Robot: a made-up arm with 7 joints.
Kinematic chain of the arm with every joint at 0, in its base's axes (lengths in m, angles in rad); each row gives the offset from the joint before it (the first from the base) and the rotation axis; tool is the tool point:
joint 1: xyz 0 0 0.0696 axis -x
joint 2: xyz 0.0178 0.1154 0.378 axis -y
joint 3: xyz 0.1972 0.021 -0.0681 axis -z
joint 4: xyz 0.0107 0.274 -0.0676 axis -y
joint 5: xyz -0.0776 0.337 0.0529 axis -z
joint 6: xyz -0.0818 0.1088 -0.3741 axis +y
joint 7: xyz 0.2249 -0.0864 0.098 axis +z
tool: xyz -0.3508 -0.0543 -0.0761
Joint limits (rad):
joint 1: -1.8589..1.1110
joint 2: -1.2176..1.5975
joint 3: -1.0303..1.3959
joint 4: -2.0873..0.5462
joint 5: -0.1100..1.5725
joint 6: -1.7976..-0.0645
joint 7: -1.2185..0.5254
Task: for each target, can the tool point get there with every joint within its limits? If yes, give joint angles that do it. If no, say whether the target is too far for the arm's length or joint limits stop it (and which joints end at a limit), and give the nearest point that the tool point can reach.
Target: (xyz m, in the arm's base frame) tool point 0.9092 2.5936 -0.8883
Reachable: no: too far | nearest point 0.4578 1.4199 -0.2541 | short by 1.408 m
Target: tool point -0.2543 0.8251 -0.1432
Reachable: yes | joints 0.3111 0.0336 -0.1159 -0.9899 0.7731 -1.5890 -0.4204
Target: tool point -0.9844 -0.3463 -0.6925
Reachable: no: joint limits stop it (at a limit: joint 1, joint 3, joint 5, joint 6, joint 7) | nearest point -0.5544 0.0176 -0.4348 | short by 0.619 m
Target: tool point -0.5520 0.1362 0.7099
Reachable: yes | joints -1.3330 -0.2055 -0.6907 -0.0084 0.2249 -0.3862 -0.6416
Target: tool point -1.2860 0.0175 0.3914
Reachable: no: joint limits stop it (at a limit: joint 3, joint 5, joint 6) | nearest point -0.7897 0.0237 0.5055 | short by 0.509 m
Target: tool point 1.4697 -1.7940 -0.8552
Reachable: no: too far | nearest point 0.8214 -1.2388 -0.2066 | short by 1.072 m
